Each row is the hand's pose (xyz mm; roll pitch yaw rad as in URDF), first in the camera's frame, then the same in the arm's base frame.
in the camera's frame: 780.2 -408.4 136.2 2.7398 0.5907 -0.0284
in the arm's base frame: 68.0 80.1 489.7 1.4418 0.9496 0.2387
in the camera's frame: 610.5 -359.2 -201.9 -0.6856 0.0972 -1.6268
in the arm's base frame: 63.1 -281.5 368.2 -1.4182 -0.5436 -0.1959
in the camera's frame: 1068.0 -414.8 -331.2 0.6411 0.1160 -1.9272
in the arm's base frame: 352.3 -76.1 46.8 0.1247 -0.7046 -0.5081
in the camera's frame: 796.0 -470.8 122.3 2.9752 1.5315 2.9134
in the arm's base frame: 131.7 76.7 505.9 -2.3692 0.5997 -1.1952
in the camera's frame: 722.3 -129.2 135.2 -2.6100 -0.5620 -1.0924
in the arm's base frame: -190.8 56.9 372.3 2.5571 -0.5051 0.7751
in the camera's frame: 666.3 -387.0 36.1 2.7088 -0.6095 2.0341
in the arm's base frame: 33.0 -69.0 488.4 -2.6590 -0.1570 2.9130
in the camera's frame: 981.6 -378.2 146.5 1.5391 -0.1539 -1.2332
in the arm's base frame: 127.5 223.6 357.7 0.5821 -0.4100 0.3082
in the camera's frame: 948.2 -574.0 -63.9 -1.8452 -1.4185 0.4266
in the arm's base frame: 345.7 33.7 361.6 -2.1246 -0.4767 1.9339
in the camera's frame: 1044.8 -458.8 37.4 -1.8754 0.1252 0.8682
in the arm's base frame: 258.4 180.0 299.7 -1.6502 1.0582 2.2617
